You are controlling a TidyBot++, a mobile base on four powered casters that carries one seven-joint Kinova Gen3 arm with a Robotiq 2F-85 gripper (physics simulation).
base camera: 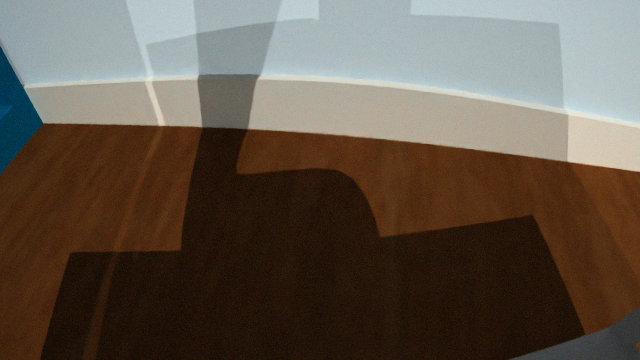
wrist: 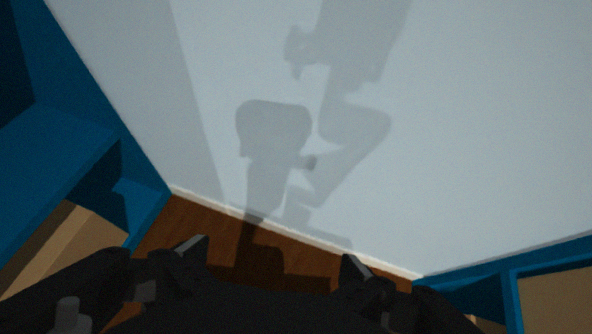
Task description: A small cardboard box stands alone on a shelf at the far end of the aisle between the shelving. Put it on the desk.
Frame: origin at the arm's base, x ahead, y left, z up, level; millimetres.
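Seen in the pictures: gripper, fingertip midpoint: [wrist: 274,260].
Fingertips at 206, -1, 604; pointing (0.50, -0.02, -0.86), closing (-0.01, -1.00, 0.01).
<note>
Offsets run from my fingertips to a thing's top centre, as dx, dy, dz. "pt": to the spot under its first point. Level surfaces: height alone.
My gripper [wrist: 274,260] is open at the bottom of the wrist view, with its two black fingers wide apart and no object between them. Beyond them are the floor and the pale end wall. A brown cardboard box [wrist: 95,240] sits in the blue shelving at the left, partly hidden by the gripper's arm parts. Another brown box {pt +43, -700, -366} [wrist: 555,295] shows in the shelving at the right edge. I cannot tell whether either is the small box of the task. The desk does not show in either view.
Blue shelving [wrist: 55,137] [base camera: 12,125] stands at the left, and more blue shelving [wrist: 513,300] at the right. The pale wall [base camera: 600,60] [wrist: 475,125] with its baseboard {pt +306, -70, -949} [base camera: 350,107] closes the aisle ahead. The robot's shadow falls across the brown floor {dz -1000} [base camera: 425,185] and wall.
</note>
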